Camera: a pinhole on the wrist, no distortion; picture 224 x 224 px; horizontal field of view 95.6 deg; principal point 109.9 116.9 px. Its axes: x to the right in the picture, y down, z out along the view. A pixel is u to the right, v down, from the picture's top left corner.
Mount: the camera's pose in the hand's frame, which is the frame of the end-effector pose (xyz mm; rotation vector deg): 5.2 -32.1 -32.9 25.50 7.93 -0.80
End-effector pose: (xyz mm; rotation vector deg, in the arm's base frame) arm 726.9 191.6 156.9 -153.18 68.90 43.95
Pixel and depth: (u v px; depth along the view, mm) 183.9 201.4 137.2
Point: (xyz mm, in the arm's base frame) 737.9 134.5 -12.1
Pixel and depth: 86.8 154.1 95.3
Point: 727.9 242.6 93.0
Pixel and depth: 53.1 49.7 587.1
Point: 898.4 912.1 -101.6
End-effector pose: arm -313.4 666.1 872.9 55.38 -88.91 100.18
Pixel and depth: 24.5 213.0 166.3
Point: -259.3 464.1 775.9
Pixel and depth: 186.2 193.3 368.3
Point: -505.8 274.2 1139.0
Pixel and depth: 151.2 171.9 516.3
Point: -410.3 142.8 1141.7
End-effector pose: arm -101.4 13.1 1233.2 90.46 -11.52 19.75
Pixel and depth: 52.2 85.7 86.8
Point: -97.1 -25.6 1132.7
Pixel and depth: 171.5 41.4 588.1
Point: 540.0 -179.1 738.7
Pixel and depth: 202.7 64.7 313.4
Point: 317.7 -85.2 1052.5
